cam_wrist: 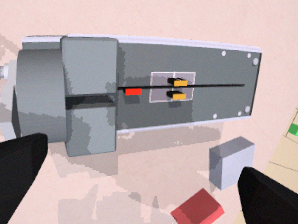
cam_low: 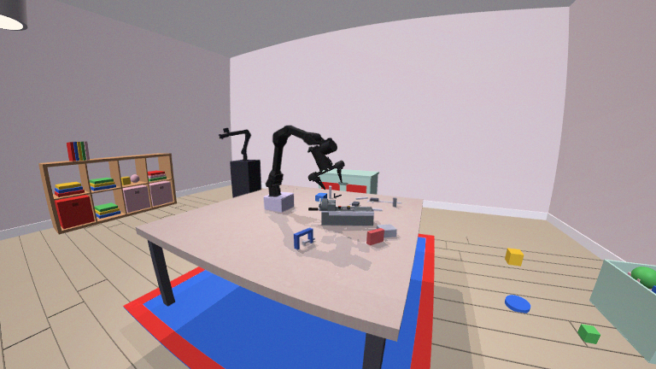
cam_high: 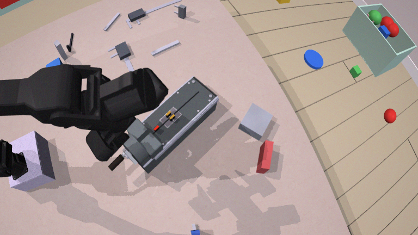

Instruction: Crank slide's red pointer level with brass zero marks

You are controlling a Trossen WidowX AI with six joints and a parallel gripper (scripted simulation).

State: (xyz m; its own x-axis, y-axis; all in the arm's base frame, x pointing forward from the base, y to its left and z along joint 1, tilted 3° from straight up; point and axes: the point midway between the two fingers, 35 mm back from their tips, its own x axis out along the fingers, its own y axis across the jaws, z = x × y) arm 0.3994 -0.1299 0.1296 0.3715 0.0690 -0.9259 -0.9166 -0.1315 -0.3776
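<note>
My gripper tip is 130 mm above the dark brown crank handle and 110 mm past it. From my gripper tip the other things lie so: red pointer (110 mm below, 30 mm ahead, 10 mm to the left); then red block (230 mm ahead, 180 mm to the right, 170 mm below); then grey block (270 mm ahead, 180 mm below, 80 mm to the right).
</note>
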